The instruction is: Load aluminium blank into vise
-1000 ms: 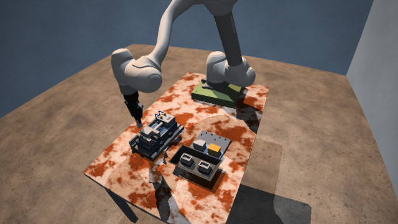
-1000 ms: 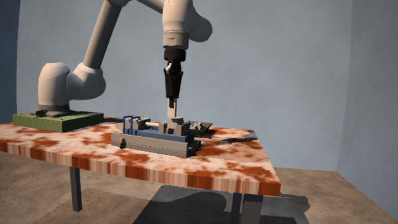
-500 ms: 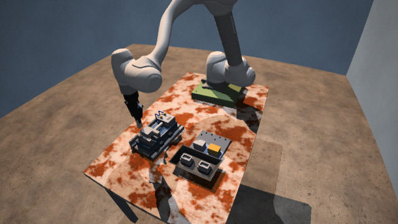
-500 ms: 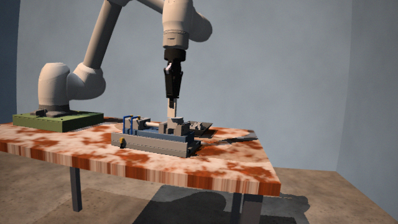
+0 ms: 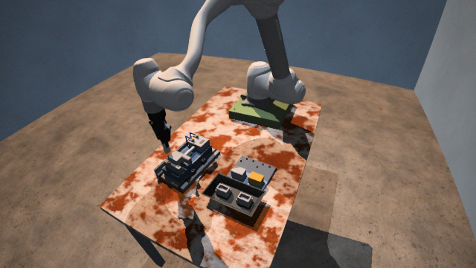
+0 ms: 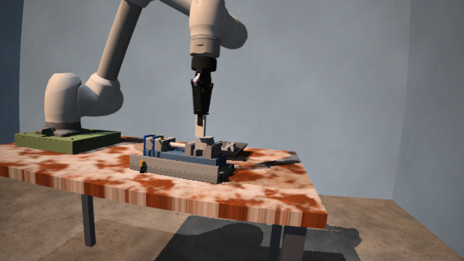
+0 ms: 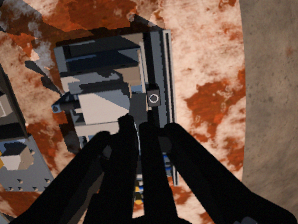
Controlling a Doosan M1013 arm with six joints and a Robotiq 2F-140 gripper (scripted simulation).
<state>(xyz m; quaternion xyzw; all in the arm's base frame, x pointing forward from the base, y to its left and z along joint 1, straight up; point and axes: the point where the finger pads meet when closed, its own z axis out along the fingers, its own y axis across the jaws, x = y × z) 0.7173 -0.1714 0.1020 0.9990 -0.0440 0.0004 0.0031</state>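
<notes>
Right now the piston rod is 90 mm behind my hand, 60 mm to the left of it and 80 mm below it. Round my hand: infeed plate (140 mm behind, 360 mm to the left, 150 mm below); then vise (70 mm behind, 50 mm to the left, 120 mm below); then aluminium blank (100 mm behind, 320 mm to the left, 130 mm below).
</notes>
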